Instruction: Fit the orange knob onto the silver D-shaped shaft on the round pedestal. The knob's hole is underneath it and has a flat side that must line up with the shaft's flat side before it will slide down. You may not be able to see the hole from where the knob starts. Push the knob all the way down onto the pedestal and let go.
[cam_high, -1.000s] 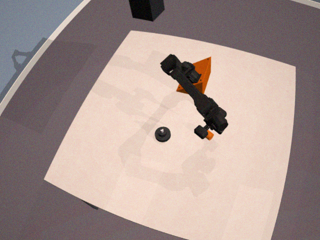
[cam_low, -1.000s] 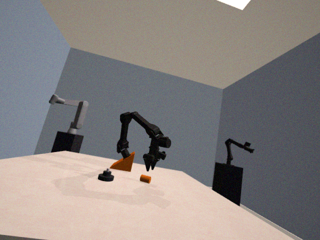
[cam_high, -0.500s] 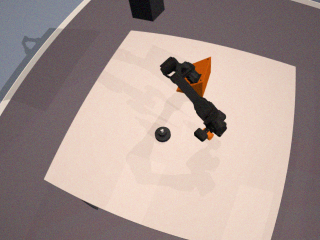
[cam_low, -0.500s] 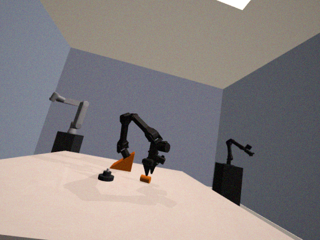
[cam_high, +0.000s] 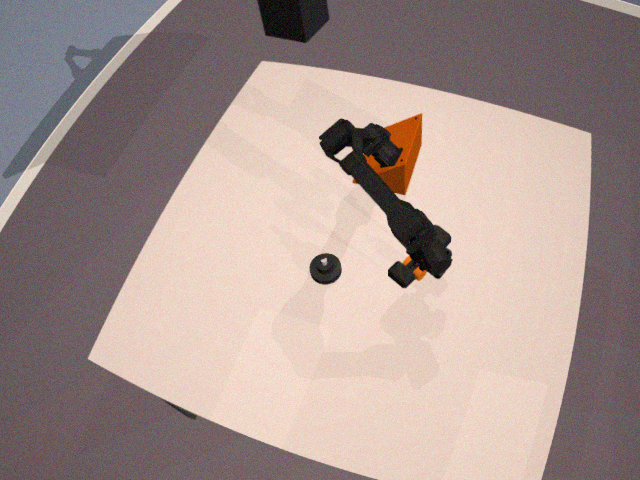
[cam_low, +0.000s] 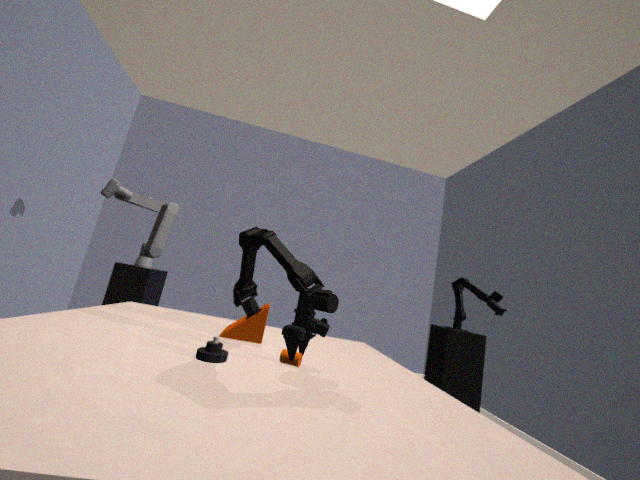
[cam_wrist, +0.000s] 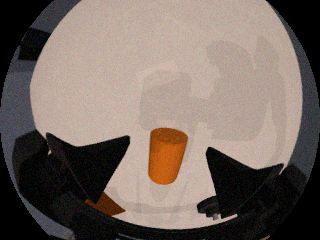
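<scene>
Right now my gripper tip is right at the orange knob. The rest, counted from my gripper tip: black round pedestal: 9 cm ahead, 23 cm to the right, 1 cm above.
</scene>
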